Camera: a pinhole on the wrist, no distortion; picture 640 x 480 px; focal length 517.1 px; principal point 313.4 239.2 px. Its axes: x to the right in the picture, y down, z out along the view. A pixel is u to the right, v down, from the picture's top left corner.
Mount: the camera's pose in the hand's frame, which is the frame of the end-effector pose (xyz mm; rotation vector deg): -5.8 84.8 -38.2 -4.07 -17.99 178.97
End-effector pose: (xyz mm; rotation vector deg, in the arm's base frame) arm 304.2 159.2 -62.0 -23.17 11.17 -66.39
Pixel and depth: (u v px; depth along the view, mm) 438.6 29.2 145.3
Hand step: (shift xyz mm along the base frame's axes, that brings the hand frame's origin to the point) 118.3 106.2 55.0
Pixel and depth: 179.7 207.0 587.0
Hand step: 244.5 6.7 507.4
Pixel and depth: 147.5 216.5 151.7
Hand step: 106.1 11.4 81.0
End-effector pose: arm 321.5 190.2 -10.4 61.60 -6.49 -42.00
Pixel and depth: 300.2 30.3 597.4
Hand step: -167.9 -386.6 467.0
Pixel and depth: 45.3 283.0 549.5
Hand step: -55.3 -552.0 123.6
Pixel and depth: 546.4 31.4 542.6
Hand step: -339.0 -183.7 489.9
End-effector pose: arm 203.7 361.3 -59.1 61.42 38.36 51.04
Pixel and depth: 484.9 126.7 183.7
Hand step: 58.9 -113.1 136.6
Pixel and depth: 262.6 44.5 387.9
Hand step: 270.6 -123.8 270.0
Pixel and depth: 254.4 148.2 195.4
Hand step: 113.6 -49.3 130.2
